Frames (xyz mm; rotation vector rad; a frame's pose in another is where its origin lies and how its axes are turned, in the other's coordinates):
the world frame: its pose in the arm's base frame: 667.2 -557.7 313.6 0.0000 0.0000 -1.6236
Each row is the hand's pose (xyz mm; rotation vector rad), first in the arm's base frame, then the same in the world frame.
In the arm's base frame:
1: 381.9 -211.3 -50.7 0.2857 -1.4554 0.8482
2: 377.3 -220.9 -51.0 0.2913 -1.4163 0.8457
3: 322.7 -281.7 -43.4 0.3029 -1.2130 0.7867
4: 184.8 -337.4 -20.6 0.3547 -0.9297 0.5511
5: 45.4 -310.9 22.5 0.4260 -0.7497 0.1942
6: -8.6 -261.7 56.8 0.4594 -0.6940 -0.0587
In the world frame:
1: -330.9 -303.2 -364.3 1.5619 -0.9905 2.0741
2: -321.0 -307.3 -364.6 1.5322 -0.9524 2.0920
3: -257.4 -358.6 -357.0 1.3516 -0.7637 2.1339
4: -194.5 -493.4 -334.2 1.1052 -0.4601 2.0096
5: -213.6 -634.0 -291.1 0.9572 -0.2365 1.7026
6: -259.9 -690.5 -256.8 0.9043 -0.1592 1.4624

